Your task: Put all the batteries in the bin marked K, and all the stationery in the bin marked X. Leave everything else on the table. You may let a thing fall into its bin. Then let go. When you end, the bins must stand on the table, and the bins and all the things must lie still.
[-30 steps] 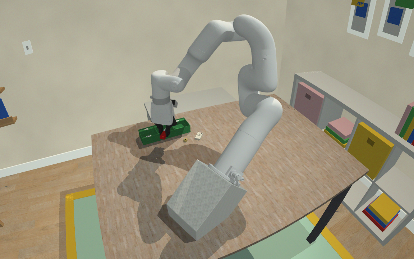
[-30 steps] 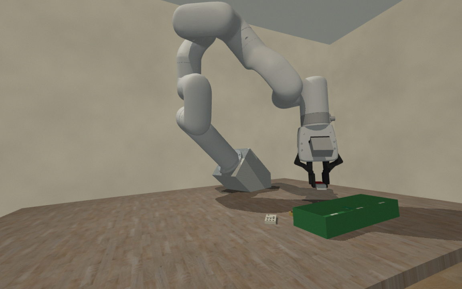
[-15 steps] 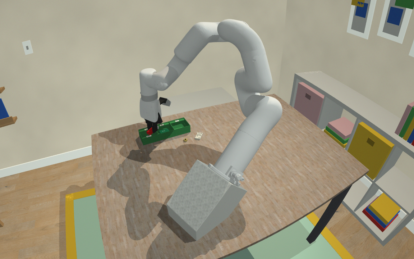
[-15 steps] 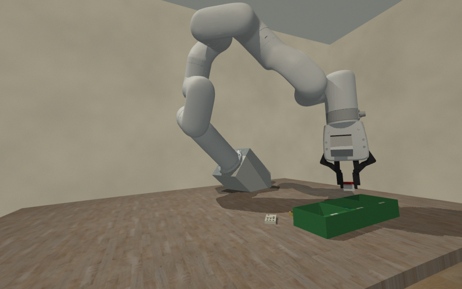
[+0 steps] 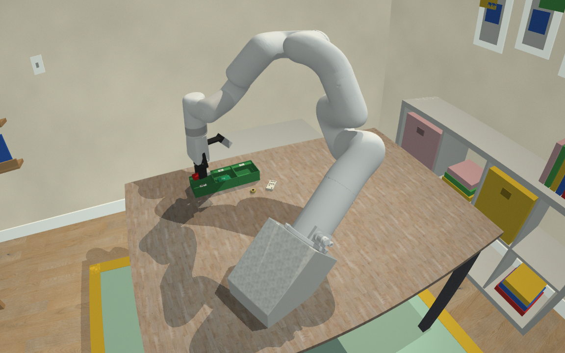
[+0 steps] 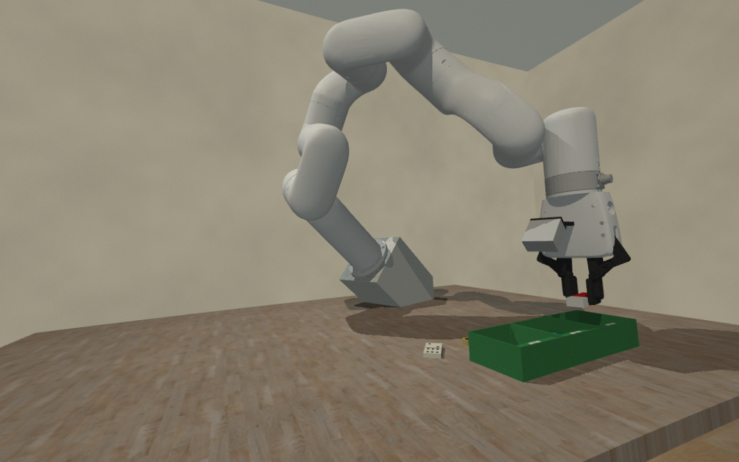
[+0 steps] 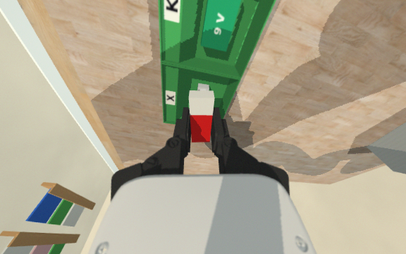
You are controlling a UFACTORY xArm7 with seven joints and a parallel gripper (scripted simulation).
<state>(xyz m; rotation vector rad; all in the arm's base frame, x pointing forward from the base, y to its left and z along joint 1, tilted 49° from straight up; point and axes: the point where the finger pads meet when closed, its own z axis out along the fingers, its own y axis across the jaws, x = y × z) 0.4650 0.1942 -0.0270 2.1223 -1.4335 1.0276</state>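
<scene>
Now: hand 7 cm above the pencil sharpener. From my hand the other things lie so: green bin tray 1 cm ahead, 8 cm to the right, 6 cm below; then red-and-white eraser 1 cm to the right, 2 cm below; then green 9 V battery 9 cm to the right, 7 cm below.
</scene>
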